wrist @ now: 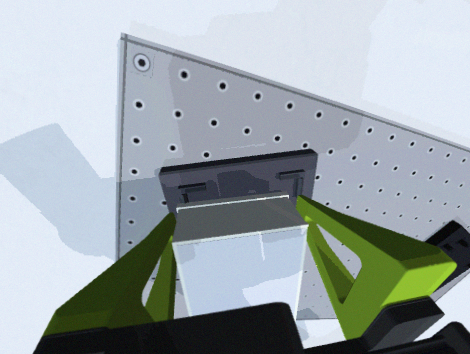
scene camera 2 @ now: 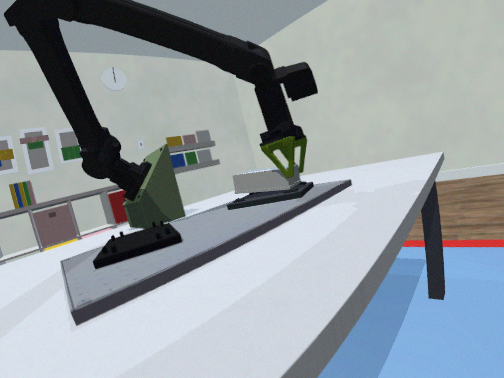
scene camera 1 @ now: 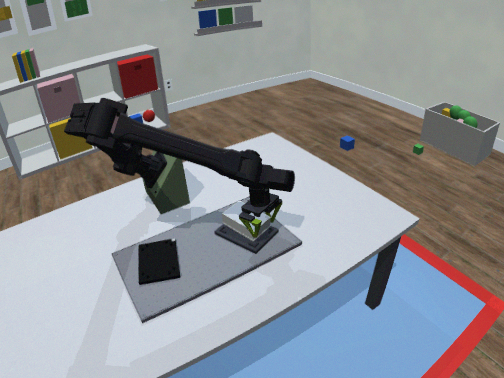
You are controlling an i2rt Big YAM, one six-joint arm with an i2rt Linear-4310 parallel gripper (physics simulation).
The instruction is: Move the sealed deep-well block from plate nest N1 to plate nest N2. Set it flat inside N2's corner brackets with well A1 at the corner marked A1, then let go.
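Places are measured from the arm's base along level axes (x ahead, y left, z up), in metres.
Pixels of known places: gripper, fingertip midpoint: (wrist: 237,210) (scene camera 2: 295,175) (scene camera 1: 263,229); arm's base, origin of the base link: (scene camera 2: 139,182) (scene camera 1: 156,170).
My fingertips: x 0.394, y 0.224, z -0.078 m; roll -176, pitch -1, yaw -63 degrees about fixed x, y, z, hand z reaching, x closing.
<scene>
For each thing: its top centre in the pictures, then the offset to it from my fingertips. Level surfaces: height alone.
- sealed deep-well block, middle of its top: (wrist: 247,311) (scene camera 2: 264,167) (scene camera 1: 245,213) dx -0.060, dy -0.028, dz +0.031 m
- black plate nest, middle of its top: (wrist: 247,246) (scene camera 2: 270,190) (scene camera 1: 246,228) dx -0.049, dy -0.035, dz -0.020 m
- grey perforated board, middle of its top: (wrist: 354,253) (scene camera 2: 215,218) (scene camera 1: 203,249) dx -0.046, dy -0.182, dz -0.037 m
- black nest, middle of its top: (scene camera 2: 136,231) (wrist: 431,285) (scene camera 1: 156,256) dx -0.057, dy -0.324, dz -0.016 m
- white table, its level: dz -0.051 m
The sealed deep-well block (scene camera 1: 236,224) (scene camera 2: 258,181) (wrist: 238,267) is a pale block with a shiny seal on top. My gripper (scene camera 1: 262,226) (scene camera 2: 292,174) (wrist: 237,210) has green fingers and is shut on its two sides. The block hangs slightly tilted, low over the black plate nest (scene camera 1: 262,243) (scene camera 2: 265,196) (wrist: 240,168) at the right end of the grey perforated board (scene camera 1: 213,270) (scene camera 2: 213,232) (wrist: 233,112). Its end under the gripper is lowest, and I cannot tell whether it touches the nest. The other black nest (scene camera 1: 158,260) (scene camera 2: 138,244) lies bare at the left end. I cannot read the A1 marks.
The arm's green base block (scene camera 1: 172,187) (scene camera 2: 157,187) stands behind the board on the white table (scene camera 1: 325,210). A shelf unit (scene camera 1: 161,86) stands by the back wall. Small blue (scene camera 1: 347,142) and green (scene camera 1: 418,149) cubes lie on the floor.
</scene>
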